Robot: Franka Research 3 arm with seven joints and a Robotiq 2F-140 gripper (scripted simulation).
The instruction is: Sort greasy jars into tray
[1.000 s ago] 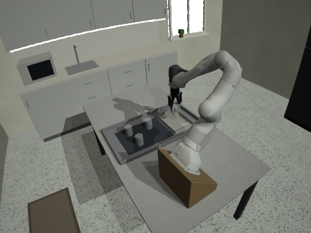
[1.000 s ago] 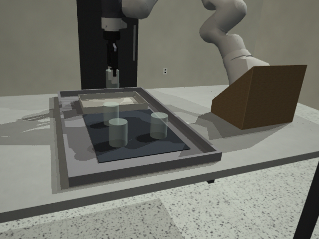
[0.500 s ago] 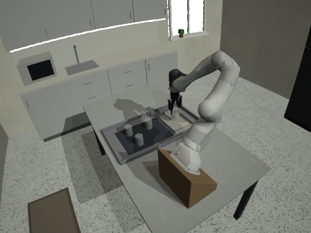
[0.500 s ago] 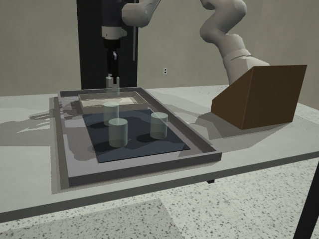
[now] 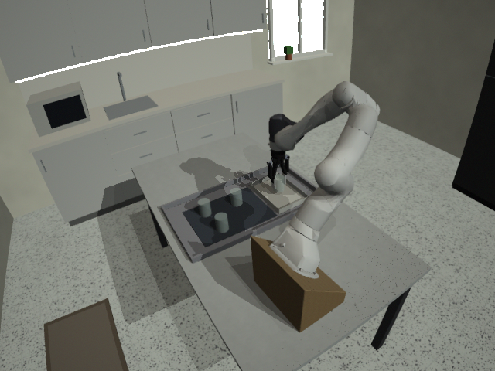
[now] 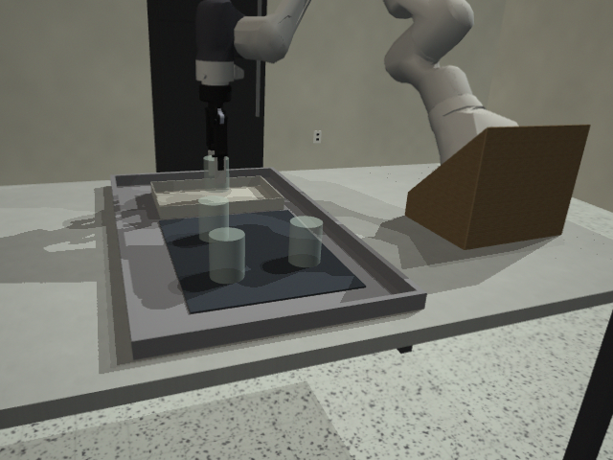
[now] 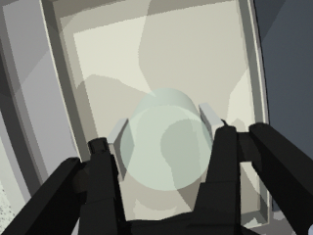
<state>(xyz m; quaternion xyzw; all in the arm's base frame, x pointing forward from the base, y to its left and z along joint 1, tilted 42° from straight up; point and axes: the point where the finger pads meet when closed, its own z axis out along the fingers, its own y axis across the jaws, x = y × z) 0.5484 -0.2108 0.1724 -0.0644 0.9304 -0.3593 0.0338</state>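
Right now the white tray is 8 cm below my hand. From my hand the other things lie so: steel table top 21 cm to the left, 9 cm below; dark drying mat 32 cm to the left, 9 cm below, 3 cm behind.
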